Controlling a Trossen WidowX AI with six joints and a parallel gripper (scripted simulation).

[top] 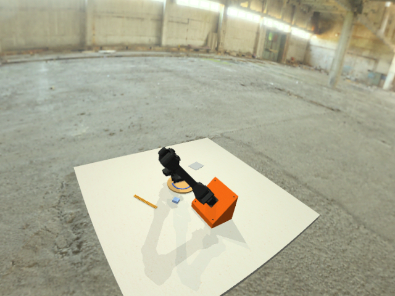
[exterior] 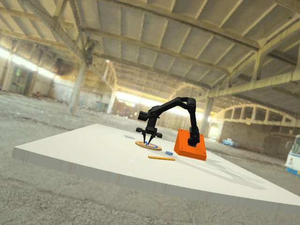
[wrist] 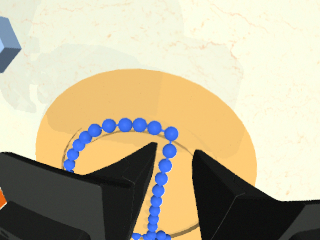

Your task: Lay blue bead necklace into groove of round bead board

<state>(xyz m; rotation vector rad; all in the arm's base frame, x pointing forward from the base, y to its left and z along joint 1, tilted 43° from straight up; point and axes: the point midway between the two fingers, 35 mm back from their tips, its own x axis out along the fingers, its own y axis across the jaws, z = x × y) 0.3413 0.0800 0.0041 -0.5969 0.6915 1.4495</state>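
Right now my gripper tip is 2 cm past the round tan bead board, 5 cm to the left of it and 1 cm above it. From my gripper tip the other things lie so: flat grey tile: 13 cm ahead, 28 cm to the right, 2 cm below; small light-blue block: 16 cm behind, 7 cm to the left, 1 cm below.
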